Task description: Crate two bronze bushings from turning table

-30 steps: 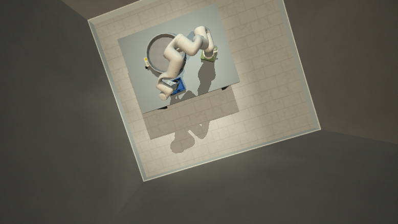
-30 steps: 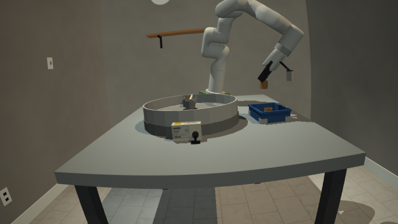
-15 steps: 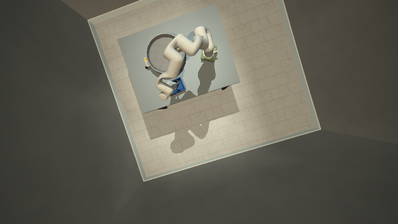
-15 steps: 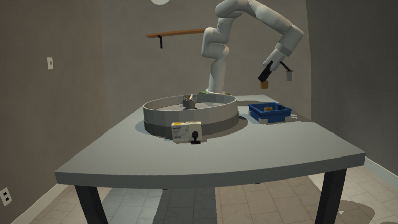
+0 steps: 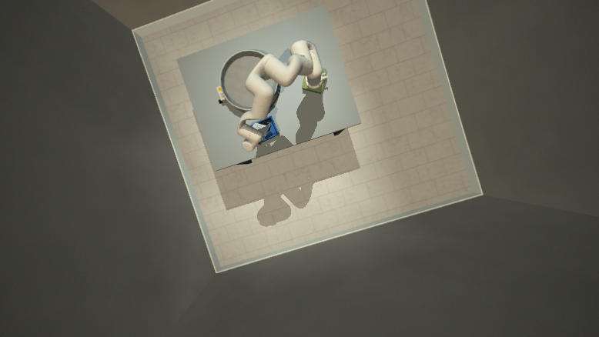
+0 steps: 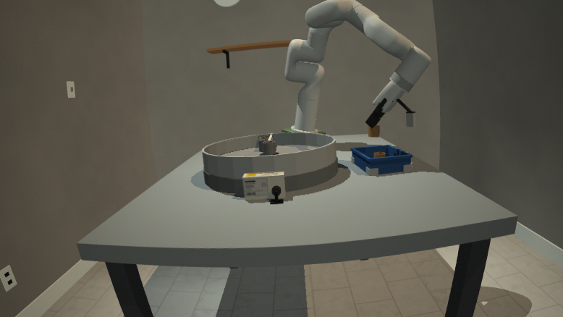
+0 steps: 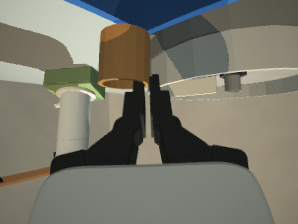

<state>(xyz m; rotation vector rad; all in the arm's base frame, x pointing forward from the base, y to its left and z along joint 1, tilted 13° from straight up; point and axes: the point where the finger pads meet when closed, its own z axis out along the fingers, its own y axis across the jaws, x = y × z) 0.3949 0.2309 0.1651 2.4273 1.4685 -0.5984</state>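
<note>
Now: hand 3 cm short of the blue crate, 2 cm to the right of it and 12 cm above it.
</note>
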